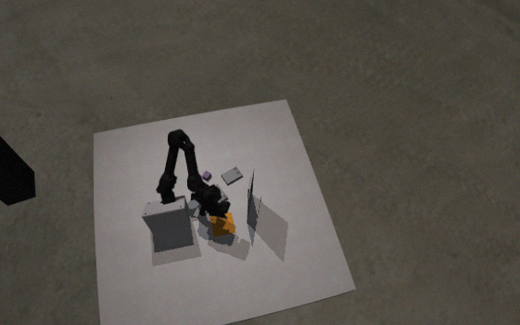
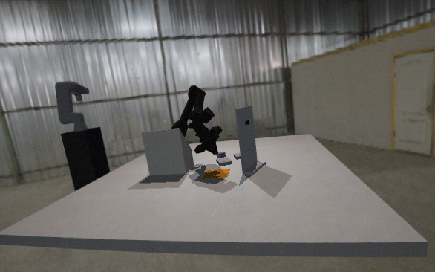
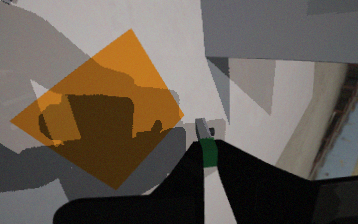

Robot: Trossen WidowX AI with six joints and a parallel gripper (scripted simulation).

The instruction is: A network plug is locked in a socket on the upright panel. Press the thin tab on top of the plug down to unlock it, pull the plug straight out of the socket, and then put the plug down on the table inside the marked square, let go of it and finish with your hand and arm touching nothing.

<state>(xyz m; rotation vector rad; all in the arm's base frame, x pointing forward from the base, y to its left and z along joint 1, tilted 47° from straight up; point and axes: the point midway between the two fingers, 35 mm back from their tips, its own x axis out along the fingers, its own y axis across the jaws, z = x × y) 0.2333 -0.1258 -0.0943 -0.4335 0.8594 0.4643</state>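
Now: the marked orange square 10 cm below my gripper tip and 1 cm behind it. From my gripper tip the other things lie so: upright panel (17 cm ahead, 4 cm to the left, 4 cm above); then plug (1 cm ahead); then small purple block (32 cm to the left, 9 cm below, 1 cm behind).
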